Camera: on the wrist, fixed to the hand. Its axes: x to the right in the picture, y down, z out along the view.
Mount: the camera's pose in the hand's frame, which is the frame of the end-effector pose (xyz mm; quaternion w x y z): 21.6 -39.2 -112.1 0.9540 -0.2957 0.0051 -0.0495
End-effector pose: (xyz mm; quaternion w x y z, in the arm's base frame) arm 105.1 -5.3 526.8 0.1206 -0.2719 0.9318 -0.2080
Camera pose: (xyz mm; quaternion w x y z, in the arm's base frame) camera 67.3 -11.2 641.3 0.0196 -0.3401 0.9376 0.0697
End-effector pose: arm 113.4 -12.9 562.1 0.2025 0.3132 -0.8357 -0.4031
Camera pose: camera 178.2 -107.8 599.0 0.2701 0.2823 -0.6615 -0.6401
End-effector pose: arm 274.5 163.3 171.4 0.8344 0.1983 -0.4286 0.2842
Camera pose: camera 377.5 204.5 123.8 0.8709 -0.0378 -0.4788 0.1041
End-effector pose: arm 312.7 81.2 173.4 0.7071 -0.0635 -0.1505 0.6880
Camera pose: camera 383.9 114.0 81.6 0.6906 -0.2657 -0.3465 0.5765
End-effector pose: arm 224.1 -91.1 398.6 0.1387 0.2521 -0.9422 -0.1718
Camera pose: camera 261.8 -162.7 488.1 0.2032 0.2470 -0.8348 -0.4481
